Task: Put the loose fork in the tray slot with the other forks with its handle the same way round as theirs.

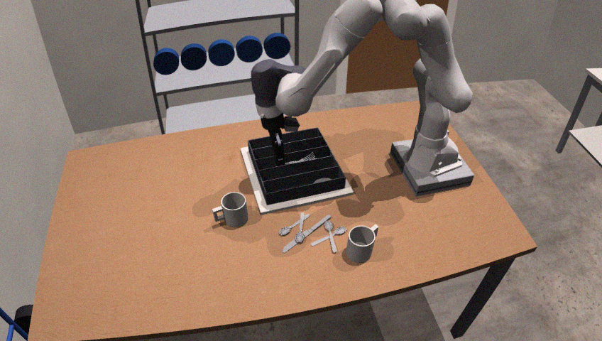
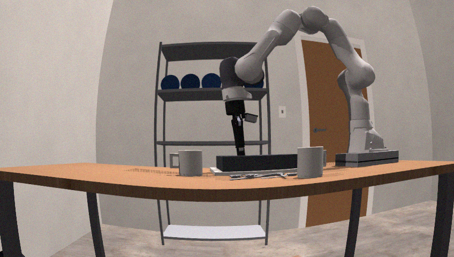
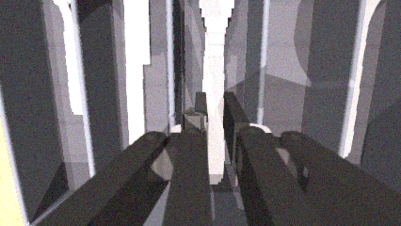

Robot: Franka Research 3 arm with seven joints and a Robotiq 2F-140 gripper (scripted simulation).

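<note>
Right now the black cutlery tray is 50 mm behind my hand and 30 mm below it. From my hand the other things lie so: small spoon 120 mm to the right, 80 mm behind, 40 mm below; grey mug 190 mm ahead, 180 mm to the left, 30 mm below.
</note>
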